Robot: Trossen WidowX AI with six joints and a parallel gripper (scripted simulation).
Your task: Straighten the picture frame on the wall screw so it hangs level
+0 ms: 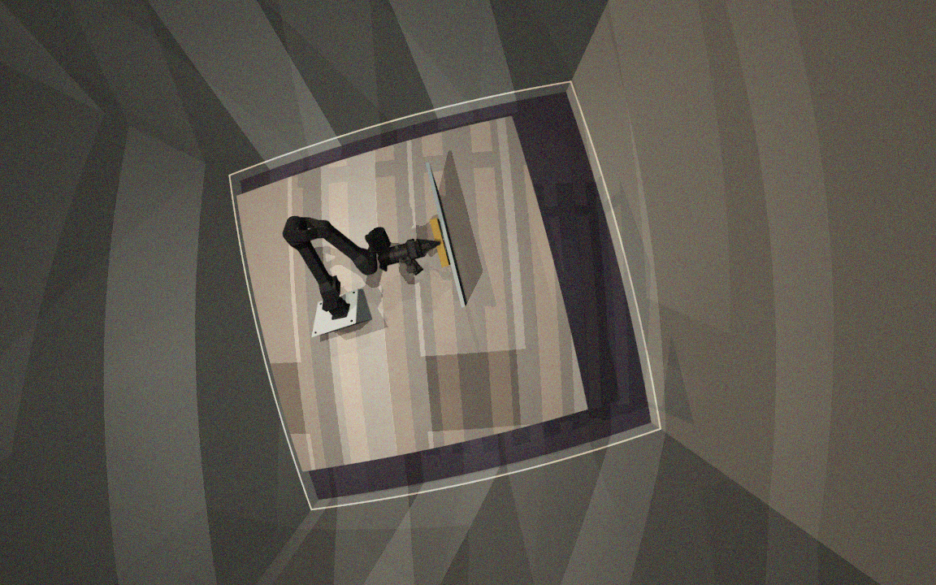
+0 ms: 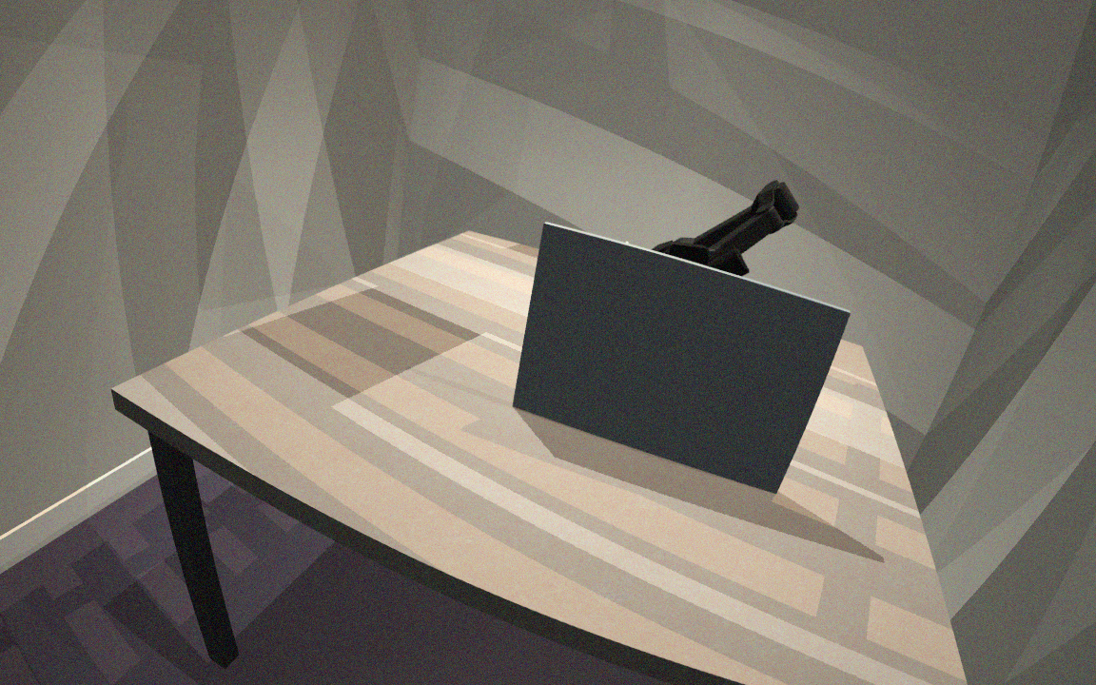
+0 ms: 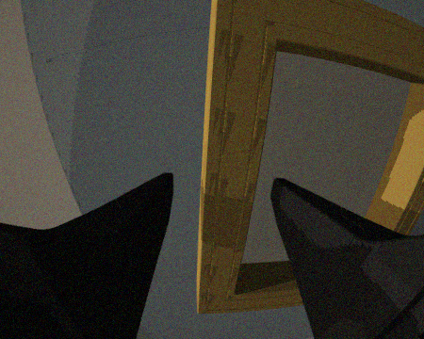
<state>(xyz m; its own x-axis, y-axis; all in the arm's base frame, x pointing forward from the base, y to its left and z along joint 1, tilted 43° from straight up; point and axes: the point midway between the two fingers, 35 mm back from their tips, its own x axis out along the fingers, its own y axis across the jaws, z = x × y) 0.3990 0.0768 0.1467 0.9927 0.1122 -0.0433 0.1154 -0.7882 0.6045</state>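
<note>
Right now the yellow picture frame is 10 mm ahead of my gripper tip, 10 mm to the left of it and 50 mm below it. The rest, counted from my gripper tip: grey-blue wall panel 20 mm ahead, 10 mm to the left, 70 mm below.
</note>
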